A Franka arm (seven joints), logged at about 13 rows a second.
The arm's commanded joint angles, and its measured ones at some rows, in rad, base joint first. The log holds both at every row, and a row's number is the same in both.
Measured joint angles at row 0:
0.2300, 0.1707, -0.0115, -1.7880, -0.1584, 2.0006, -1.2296
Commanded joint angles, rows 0 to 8:
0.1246, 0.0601, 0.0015, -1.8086, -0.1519, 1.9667, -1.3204
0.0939, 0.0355, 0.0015, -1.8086, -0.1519, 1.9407, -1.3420
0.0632, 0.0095, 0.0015, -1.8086, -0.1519, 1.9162, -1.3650
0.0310, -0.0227, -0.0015, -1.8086, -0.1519, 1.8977, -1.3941
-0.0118, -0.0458, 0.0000, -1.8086, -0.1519, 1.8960, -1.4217
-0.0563, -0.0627, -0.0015, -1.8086, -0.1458, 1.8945, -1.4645
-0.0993, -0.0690, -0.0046, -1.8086, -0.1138, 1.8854, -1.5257
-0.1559, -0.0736, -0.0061, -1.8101, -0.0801, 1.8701, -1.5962
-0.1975, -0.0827, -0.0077, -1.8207, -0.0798, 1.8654, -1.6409
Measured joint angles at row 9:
-0.1186, -0.0570, -0.0149, -1.7916, -0.1205, 1.8759, -1.5448
